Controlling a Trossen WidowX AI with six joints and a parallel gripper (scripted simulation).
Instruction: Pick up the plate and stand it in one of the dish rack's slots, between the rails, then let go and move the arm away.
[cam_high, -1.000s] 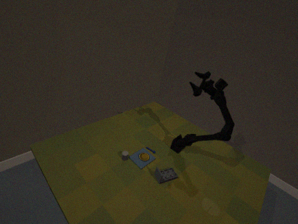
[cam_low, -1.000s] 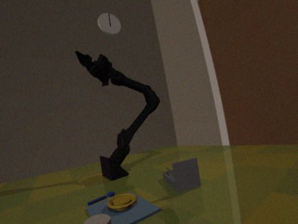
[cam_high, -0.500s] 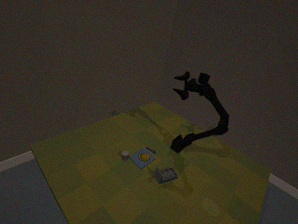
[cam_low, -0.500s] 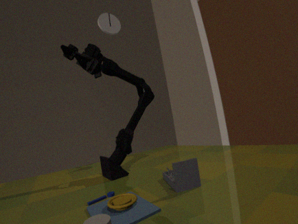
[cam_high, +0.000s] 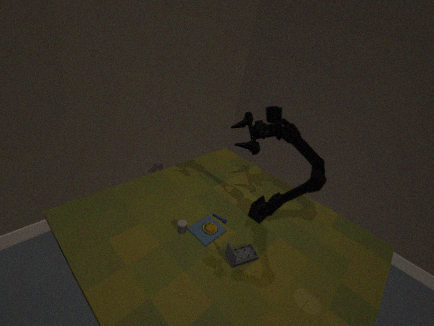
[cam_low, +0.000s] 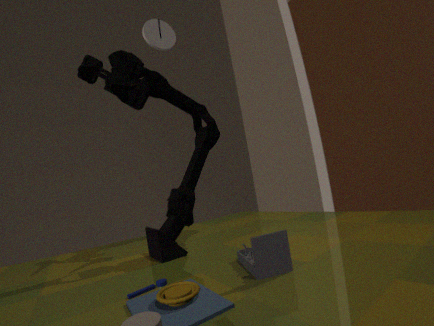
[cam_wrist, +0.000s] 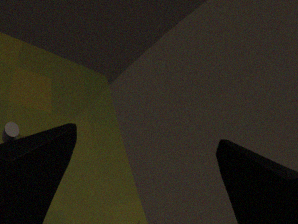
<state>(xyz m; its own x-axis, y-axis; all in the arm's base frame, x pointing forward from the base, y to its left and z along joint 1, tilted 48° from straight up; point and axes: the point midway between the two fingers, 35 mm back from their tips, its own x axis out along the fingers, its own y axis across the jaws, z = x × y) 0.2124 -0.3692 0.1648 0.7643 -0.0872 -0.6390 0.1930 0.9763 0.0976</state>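
Right now the yellow plate is 110 mm ahead of my gripper tip, 90 mm to the left of it and 440 mm below it. Round my gripper tip: grey dish rack: 90 mm ahead, 280 mm to the left, 430 mm below; blue mat: 120 mm ahead, 80 mm to the left, 450 mm below.
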